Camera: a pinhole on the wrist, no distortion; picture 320 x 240 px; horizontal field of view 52.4 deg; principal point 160.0 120.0 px. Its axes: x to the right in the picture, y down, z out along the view. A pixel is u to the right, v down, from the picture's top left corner.
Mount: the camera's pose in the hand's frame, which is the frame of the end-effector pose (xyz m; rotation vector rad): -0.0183 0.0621 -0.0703 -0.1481 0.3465 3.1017
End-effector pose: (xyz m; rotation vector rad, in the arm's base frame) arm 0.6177 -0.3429 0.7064 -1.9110 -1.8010 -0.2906
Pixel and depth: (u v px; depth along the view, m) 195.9 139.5 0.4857
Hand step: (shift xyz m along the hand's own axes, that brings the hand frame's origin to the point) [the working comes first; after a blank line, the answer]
In the camera's frame: 0.0536 0.0291 0.4857

-0.1173 0.1414 0.4025
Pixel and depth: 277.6 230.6 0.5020
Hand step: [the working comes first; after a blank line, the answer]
In the camera's frame: 0.1816 0.1707 0.5020

-0.2500 0.0077 0.4371
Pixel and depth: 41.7 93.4 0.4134
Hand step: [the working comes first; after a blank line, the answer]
In the camera's frame: -0.1504 -0.0338 0.4134

0.0942 0.1855 0.3381
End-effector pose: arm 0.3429 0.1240 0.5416 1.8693 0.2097 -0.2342
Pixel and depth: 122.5 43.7 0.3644
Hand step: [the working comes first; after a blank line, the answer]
In the camera's frame: -0.0420 -0.0855 0.3644

-0.0077 0.2257 0.2688
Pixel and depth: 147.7 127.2 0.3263
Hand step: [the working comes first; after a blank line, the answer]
In the camera's frame: -0.0123 0.0072 0.3263

-0.0363 0.1271 0.2493
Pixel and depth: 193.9 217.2 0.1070
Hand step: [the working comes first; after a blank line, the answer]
In the camera's frame: 0.0112 0.0320 0.1070

-0.0401 0.0546 0.0395
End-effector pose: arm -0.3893 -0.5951 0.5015 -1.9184 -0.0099 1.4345
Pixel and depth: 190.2 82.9 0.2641
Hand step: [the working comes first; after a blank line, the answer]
In the camera's frame: 0.0245 -0.0301 0.2641

-0.0662 0.1500 0.1772
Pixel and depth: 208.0 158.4 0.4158
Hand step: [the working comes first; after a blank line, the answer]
In the camera's frame: 0.0614 0.0491 0.4158

-0.1191 0.1065 0.3383
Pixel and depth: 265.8 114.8 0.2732
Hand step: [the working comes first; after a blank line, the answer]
In the camera's frame: 0.0889 -0.0044 0.2732

-0.1319 0.1273 0.1855
